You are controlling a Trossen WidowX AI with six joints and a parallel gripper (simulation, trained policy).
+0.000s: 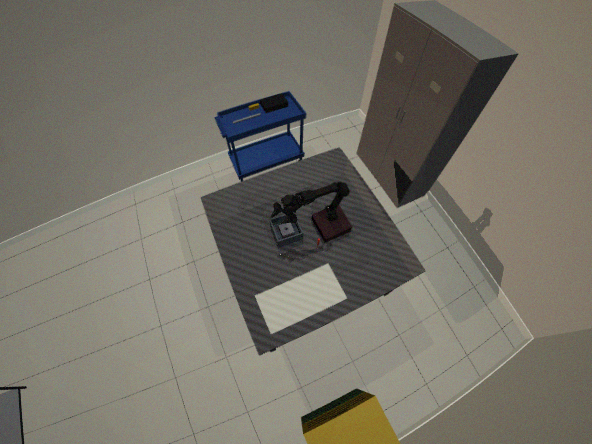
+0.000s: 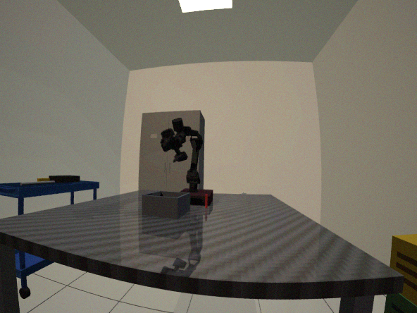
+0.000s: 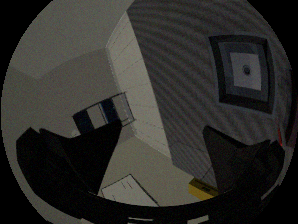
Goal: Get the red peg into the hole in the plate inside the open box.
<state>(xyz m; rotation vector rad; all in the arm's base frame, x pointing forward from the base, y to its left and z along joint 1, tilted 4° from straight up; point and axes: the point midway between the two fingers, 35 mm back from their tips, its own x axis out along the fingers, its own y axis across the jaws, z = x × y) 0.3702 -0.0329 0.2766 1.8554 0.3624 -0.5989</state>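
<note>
My gripper tip is 25 cm past the red peg, 15 cm to the right of it and 26 cm above it. The rest, counted from my gripper tip: grey plate 8 cm behind, 3 cm to the right, 25 cm below; then grey box 8 cm behind, 3 cm to the right, 27 cm below.
</note>
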